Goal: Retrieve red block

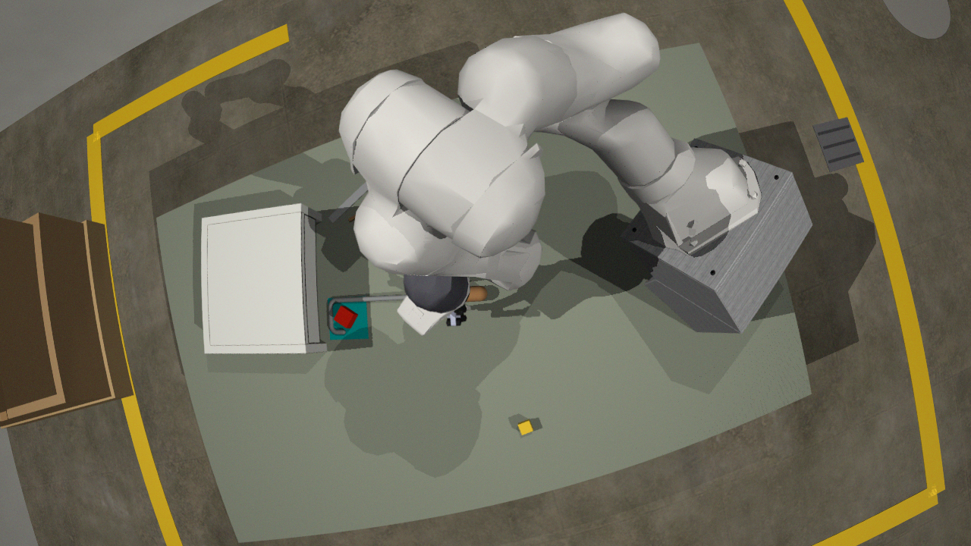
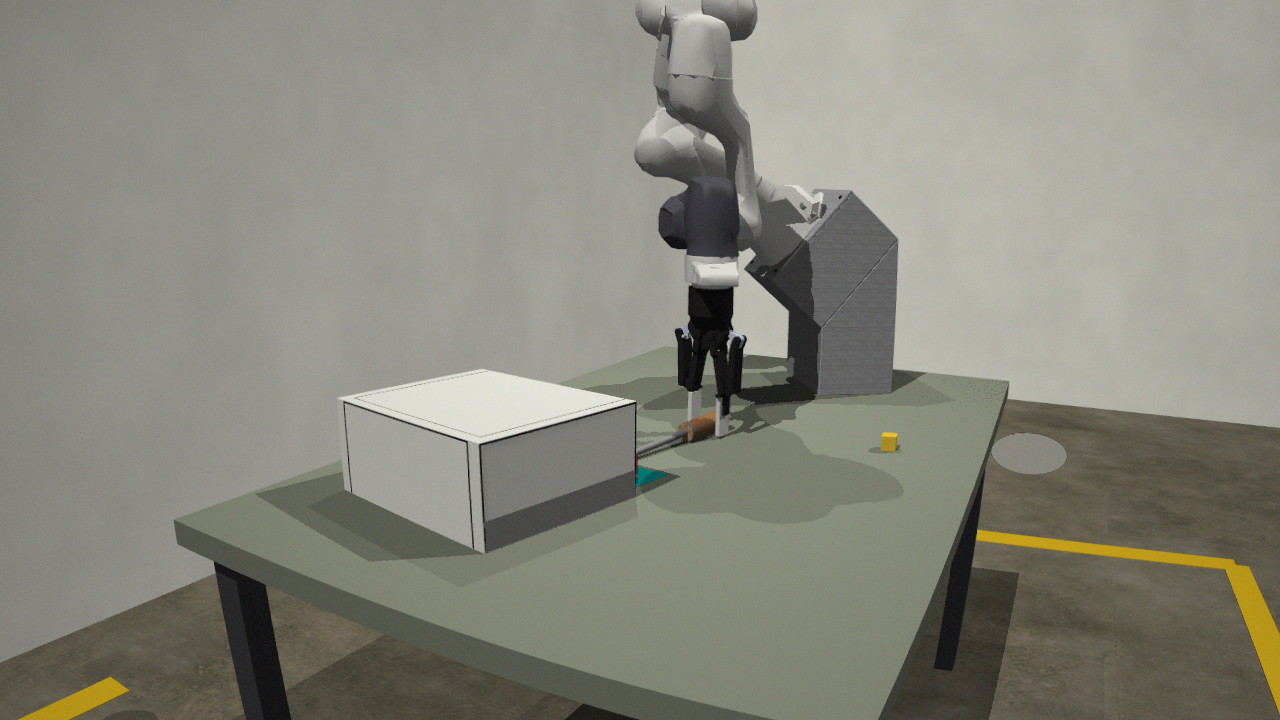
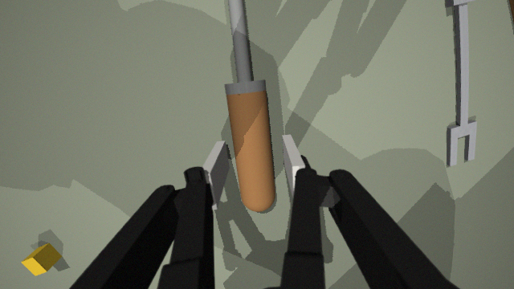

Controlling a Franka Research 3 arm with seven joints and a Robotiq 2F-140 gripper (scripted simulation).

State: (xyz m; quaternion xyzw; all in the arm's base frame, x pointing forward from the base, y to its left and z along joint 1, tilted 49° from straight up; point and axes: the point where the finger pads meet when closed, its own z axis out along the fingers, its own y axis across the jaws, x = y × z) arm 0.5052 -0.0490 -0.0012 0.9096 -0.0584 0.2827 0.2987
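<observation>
The grey hook tool is 140 mm ahead of my hand, 10 mm to the right of it and 20 mm below it. From my hand the other things lie so: grey fork-ended tool (10 mm behind, 200 mm to the right, 30 mm below); then wooden stick (100 mm ahead, 260 mm to the right, 30 mm below); then teal square (260 mm ahead, 40 mm to the right, 40 mm below).
</observation>
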